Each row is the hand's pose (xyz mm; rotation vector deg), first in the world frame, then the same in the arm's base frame.
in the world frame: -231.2 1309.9 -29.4 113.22 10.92 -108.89
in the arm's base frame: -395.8 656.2 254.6 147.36 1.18 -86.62
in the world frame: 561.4 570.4 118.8 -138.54 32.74 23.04
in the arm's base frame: 115.9 -256.8 573.4 -124.01 30.67 -10.94
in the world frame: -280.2 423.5 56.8 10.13 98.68 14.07
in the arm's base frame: -613.5 -199.4 128.0 21.84 69.41 14.86
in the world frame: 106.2 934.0 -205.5 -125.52 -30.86 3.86
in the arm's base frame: -77.0 235.7 167.3 -119.40 -31.67 -33.67
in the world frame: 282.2 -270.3 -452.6 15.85 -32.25 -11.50
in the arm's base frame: 7.3 -940.9 -221.2 24.88 -59.62 -21.89
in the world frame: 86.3 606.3 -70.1 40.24 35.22 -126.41
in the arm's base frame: -206.7 -92.0 210.8 78.32 28.94 -118.74
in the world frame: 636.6 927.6 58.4 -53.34 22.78 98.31
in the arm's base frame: 264.0 78.3 625.6 -62.54 1.97 73.31
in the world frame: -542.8 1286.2 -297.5 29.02 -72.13 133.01
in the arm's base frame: -548.1 735.0 -119.7 -7.06 -93.84 128.61
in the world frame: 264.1 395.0 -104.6 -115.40 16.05 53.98
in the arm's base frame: -67.6 -333.0 213.4 -111.31 7.71 19.63
